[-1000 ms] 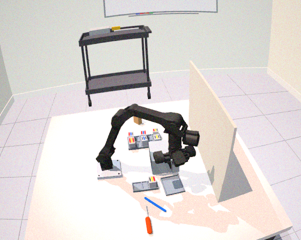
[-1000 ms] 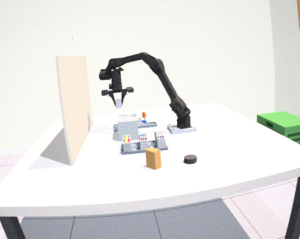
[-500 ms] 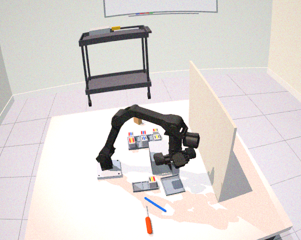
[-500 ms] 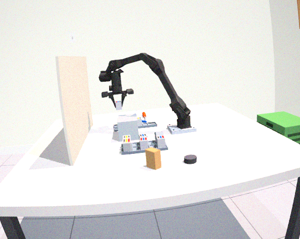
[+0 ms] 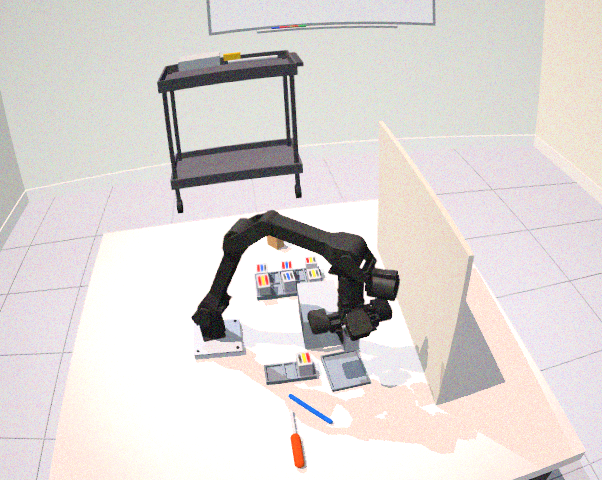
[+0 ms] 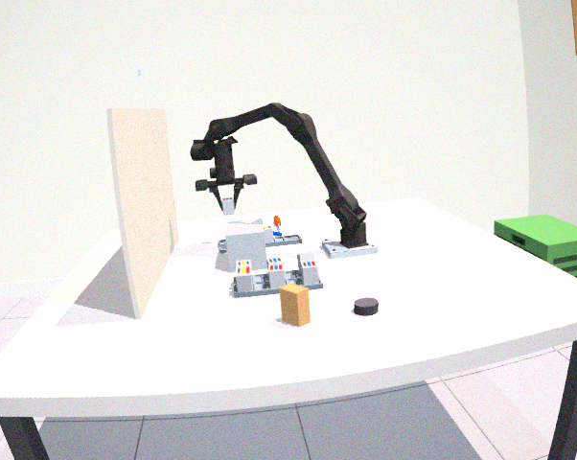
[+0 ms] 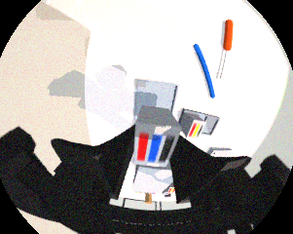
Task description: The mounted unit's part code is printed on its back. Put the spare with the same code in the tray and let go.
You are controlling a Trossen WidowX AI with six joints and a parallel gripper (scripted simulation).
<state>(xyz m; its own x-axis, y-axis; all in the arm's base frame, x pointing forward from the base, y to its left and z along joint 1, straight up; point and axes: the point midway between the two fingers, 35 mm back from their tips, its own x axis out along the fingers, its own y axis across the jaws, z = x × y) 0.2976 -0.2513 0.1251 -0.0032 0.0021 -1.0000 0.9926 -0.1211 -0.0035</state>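
Now: gripper tip 11 cm above the grey tray, 1 cm to the right of it and 1 cm past it. The rest, counted from my gripper tip: blue stick (13 cm behind, 11 cm below, 9 cm to the right); then grey box-like unit (20 cm to the left, 6 cm below, 1 cm behind); then rack (14 cm behind, 11 cm below, 5 cm to the left).
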